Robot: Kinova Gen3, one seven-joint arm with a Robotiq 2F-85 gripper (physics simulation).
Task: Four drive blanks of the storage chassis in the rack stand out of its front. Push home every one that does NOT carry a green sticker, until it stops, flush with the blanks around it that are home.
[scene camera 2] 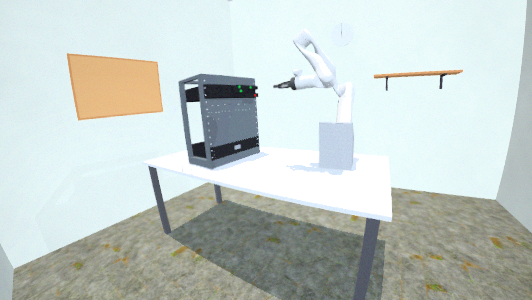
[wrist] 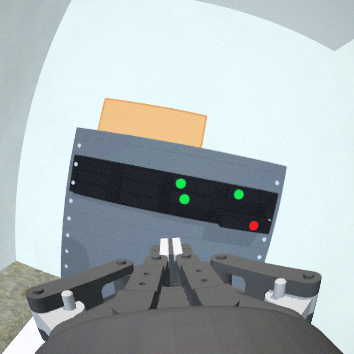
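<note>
The black storage chassis sits near the top of the grey rack. A blank with a red sticker stands out at the chassis's lower right end and casts a shadow below it. Green stickers show on the right half: one upper, one just below it, and one farther right. How far their blanks stand out is hard to tell. My gripper is shut and empty, in front of the rack and apart from it. In the wrist view its fingertips appear below the chassis.
The rack stands on the white table. Grey panels fill its front below the chassis, with another black unit near the bottom. The arm's grey base block stands on the table to the right. An orange board hangs behind the rack.
</note>
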